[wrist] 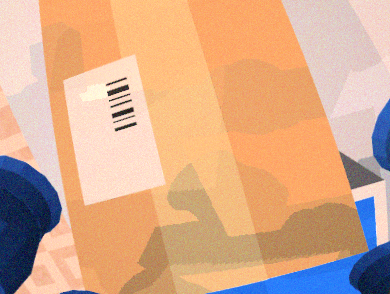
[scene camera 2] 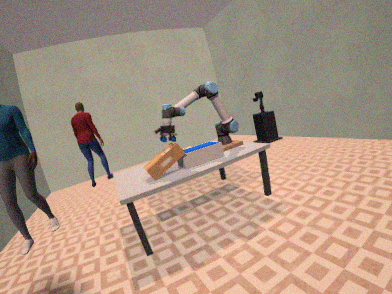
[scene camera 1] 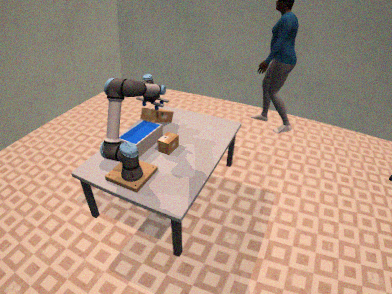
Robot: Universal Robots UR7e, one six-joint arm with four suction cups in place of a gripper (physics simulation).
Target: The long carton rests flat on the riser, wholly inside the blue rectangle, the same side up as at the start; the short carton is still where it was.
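Places are measured from the arm's base along level axes (x ahead, y up, z right), in centimetres.
Pixels of known places: hand, tool point: [wrist: 225, 244] [scene camera 2: 167, 141]; arm's base, link origin: [scene camera 2: 225, 143] [scene camera 1: 132, 174].
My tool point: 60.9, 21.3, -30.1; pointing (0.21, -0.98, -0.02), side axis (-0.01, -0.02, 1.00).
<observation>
For each thing: its top centre in the pictures, then the offset to it from my tool point, as dx, dy, dz. Level surfaces: height alone.
- riser, top centre: [scene camera 1: 140, 131] [scene camera 2: 197, 147] -24.4, -12.6, +5.8
- short carton, top centre: [scene camera 1: 168, 137] -17.4, -14.3, +29.0
- grey table, surface height: dy -24.6
The long carton [scene camera 1: 165, 116] [scene camera 2: 165, 161] [wrist: 260, 165] is tilted, its low end on the table and its raised end at the riser's end; a white barcode label shows on its upper face. The riser [scene camera 1: 150, 140] [scene camera 2: 202, 156] is a pale box with a blue rectangle [scene camera 1: 141, 132] [scene camera 2: 202, 147] [wrist: 310, 282] on top. The short carton [scene camera 1: 168, 143] stands on the table beside the riser; it does not show in scene camera 2. My gripper [scene camera 1: 154, 104] [scene camera 2: 168, 138] hangs just above the long carton's raised end, apparently not touching, and holds nothing. Blue cups show at the wrist view's edges.
The grey table [scene camera 1: 205, 132] [scene camera 2: 135, 187] carries the arm's wooden base plate [scene camera 1: 114, 175] [scene camera 2: 233, 145] at one end. A person in a blue top [scene camera 1: 284, 40] [scene camera 2: 12, 135] and one in red [scene camera 2: 86, 127] stand off the table. A black pedestal [scene camera 2: 265, 126] stands behind.
</observation>
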